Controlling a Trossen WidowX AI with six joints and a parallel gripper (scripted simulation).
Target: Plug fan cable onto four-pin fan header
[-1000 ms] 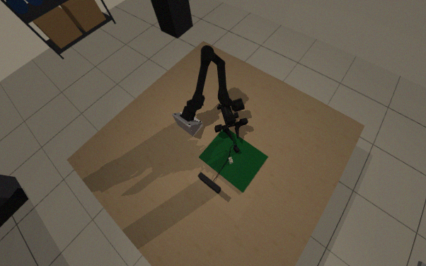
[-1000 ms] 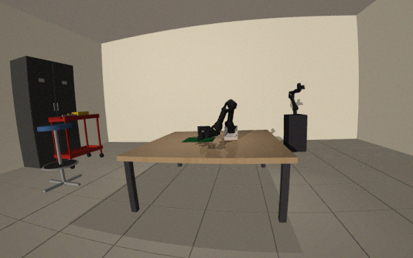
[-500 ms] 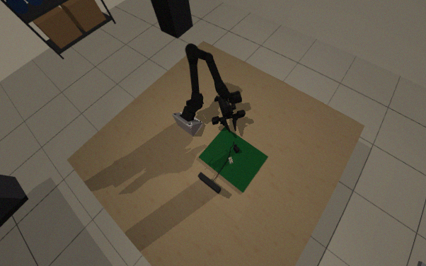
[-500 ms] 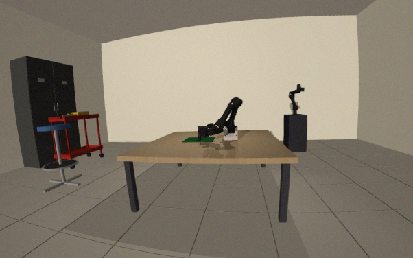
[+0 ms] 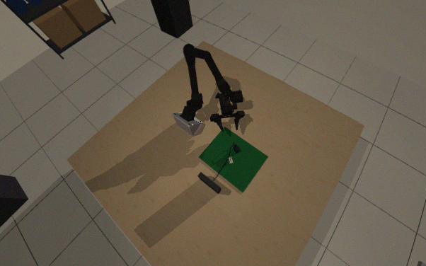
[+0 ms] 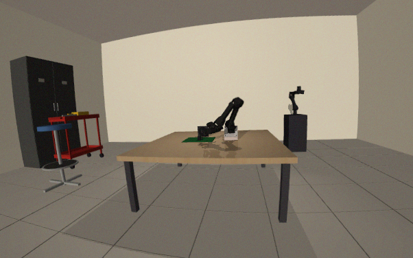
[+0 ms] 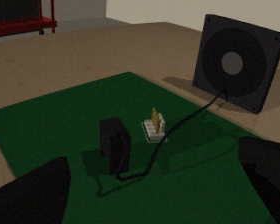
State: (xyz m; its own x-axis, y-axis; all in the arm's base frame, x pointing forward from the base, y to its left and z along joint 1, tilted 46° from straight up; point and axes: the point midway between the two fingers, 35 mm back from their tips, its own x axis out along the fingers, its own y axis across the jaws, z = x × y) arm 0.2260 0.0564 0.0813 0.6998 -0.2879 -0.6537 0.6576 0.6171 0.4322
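Right now my gripper tip is 8 cm short of the black fan plug, 7 cm above it and 4 cm to the left of it. The rest, counted from my gripper tip: black fan: 27 cm to the right, 8 cm ahead, 3 cm below; white four-pin header: 11 cm to the right, 9 cm below, 8 cm ahead; green board: 10 cm below, 9 cm to the right, 8 cm ahead.
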